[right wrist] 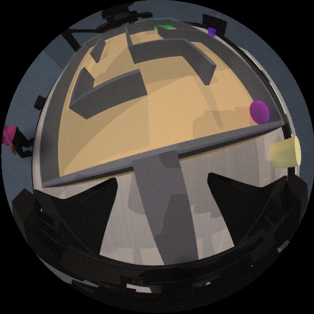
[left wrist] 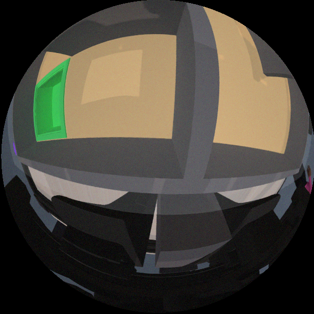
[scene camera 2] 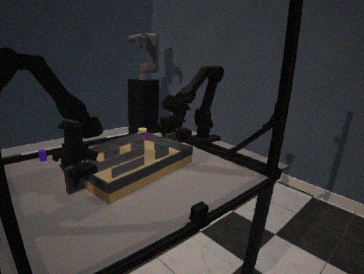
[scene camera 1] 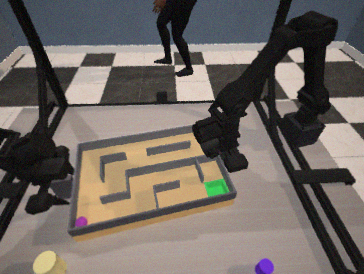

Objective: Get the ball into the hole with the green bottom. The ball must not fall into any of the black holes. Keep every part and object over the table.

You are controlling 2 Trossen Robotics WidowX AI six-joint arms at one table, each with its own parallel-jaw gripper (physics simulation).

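Note:
The magenta ball point(scene camera 1: 81, 221) point(scene camera 2: 144, 137) point(right wrist: 259, 112) rests inside the walled maze box point(scene camera 1: 125, 220) point(scene camera 2: 150, 172) point(left wrist: 100, 152) point(right wrist: 100, 170), in its near-left corner in scene camera 1. The green-bottomed hole point(scene camera 1: 216, 188) point(left wrist: 50, 107) point(right wrist: 165, 27) is at the box's near-right corner there. I cannot make out any black hole. My left gripper point(scene camera 2: 75, 177) point(left wrist: 168, 175) is shut on a grey handle point(left wrist: 195, 230) at the box's right end in scene camera 1. My right gripper point(right wrist: 163, 180) is open, its fingers on either side of the other grey handle point(right wrist: 165, 210), with gaps on both sides.
Grey inner walls point(scene camera 1: 168, 148) point(right wrist: 112, 95) divide the tan floor of the box. A pale yellow cylinder point(scene camera 1: 48, 262) point(right wrist: 285, 153) and a purple cylinder point(scene camera 1: 264, 266) point(scene camera 2: 42, 155) stand on the table near the front in scene camera 1. Black frame posts point(scene camera 1: 40, 50) rise around the table.

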